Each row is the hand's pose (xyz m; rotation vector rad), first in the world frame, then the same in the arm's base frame.
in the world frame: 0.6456 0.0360 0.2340 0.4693 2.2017 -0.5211
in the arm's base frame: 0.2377 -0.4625 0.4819 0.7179 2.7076 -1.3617
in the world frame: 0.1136 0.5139 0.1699 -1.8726 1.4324 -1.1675
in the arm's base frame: -0.0012 0.2049 0.5963 2.0048 -1.9242 0.6957
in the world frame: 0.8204 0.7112 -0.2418 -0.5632 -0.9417 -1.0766
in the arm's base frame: 0.2095 0.0342 -0.2003 -1.3077 -0.2559 -1.0075
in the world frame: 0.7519 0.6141 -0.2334 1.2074 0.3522 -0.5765
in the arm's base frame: 0.1432 -0.0195 -0.1171 0.7972 0.6501 -1.4350
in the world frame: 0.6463 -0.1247 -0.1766 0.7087 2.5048 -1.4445
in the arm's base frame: -0.1037 -0.6216 0.2527 -0.5318 -1.7855 1.6664
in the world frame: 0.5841 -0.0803 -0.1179 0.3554 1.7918 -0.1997
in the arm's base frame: -0.0877 -0.5510 0.3164 0.5523 2.3873 -0.9518
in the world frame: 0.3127 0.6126 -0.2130 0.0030 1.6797 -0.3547
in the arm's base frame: -0.1199 0.1841 0.1703 0.0751 2.3893 -0.9730
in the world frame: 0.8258 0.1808 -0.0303 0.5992 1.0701 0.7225
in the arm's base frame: 0.2056 -0.4289 0.1339 0.9061 1.6263 -0.0495
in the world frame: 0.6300 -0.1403 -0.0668 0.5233 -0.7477 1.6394
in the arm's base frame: -0.0401 -0.6234 0.3450 0.7014 -0.0790 0.9724
